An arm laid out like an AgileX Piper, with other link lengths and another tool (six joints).
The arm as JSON. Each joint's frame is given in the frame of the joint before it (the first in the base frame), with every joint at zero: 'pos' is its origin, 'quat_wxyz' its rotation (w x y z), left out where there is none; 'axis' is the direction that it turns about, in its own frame. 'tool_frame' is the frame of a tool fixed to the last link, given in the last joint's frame.
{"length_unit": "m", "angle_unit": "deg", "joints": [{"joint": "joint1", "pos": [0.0, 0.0, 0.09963], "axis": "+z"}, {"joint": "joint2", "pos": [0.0, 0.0, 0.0], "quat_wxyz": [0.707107, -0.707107, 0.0, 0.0], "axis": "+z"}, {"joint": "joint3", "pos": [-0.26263, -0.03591, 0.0], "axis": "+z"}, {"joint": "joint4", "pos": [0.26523, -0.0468, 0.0], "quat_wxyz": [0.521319, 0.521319, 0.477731, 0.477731], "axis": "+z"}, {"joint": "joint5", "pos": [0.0, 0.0, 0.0], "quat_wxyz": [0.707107, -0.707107, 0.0, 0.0], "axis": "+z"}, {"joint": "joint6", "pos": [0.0, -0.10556, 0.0], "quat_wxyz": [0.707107, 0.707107, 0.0, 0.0], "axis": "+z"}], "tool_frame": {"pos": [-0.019, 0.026, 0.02], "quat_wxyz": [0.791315, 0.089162, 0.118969, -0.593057]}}
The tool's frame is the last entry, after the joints.
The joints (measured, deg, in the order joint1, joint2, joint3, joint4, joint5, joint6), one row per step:
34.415, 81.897, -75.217, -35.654, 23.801, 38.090
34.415, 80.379, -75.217, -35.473, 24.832, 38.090
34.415, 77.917, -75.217, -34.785, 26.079, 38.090
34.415, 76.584, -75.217, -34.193, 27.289, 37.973
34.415, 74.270, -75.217, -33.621, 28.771, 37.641
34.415, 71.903, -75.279, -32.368, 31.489, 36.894
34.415, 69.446, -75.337, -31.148, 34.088, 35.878
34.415, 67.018, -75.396, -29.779, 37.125, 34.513
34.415, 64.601, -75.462, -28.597, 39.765, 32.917
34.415, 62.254, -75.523, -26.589, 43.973, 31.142
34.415, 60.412, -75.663, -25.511, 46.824, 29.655
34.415, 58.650, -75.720, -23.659, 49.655, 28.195
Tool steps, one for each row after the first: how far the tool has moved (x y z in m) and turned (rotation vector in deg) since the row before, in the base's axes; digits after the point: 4 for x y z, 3 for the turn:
-0.0053, -0.0052, 0.0085, 0.525, -0.464, -0.602
-0.0093, -0.0079, 0.0140, 1.393, -0.793, -0.705
-0.0051, -0.0049, 0.0063, 0.602, 0.042, -0.616
-0.0093, -0.0081, 0.0116, 0.841, -0.632, -0.672
-0.0099, -0.0094, 0.0091, 0.585, 0.468, -1.081
-0.0109, -0.0095, 0.0091, 0.430, 0.276, -0.826
-0.0113, -0.0096, 0.0072, 0.055, 0.685, -0.781
-0.0118, -0.0092, 0.0071, -0.140, 0.275, -0.425
-0.0122, -0.0096, 0.0026, -0.299, 2.062, -0.658
-0.0099, -0.0074, 0.0031, -0.482, 0.935, -0.273
-0.0102, -0.0061, 0.0016, 0.049, 1.498, 0.143

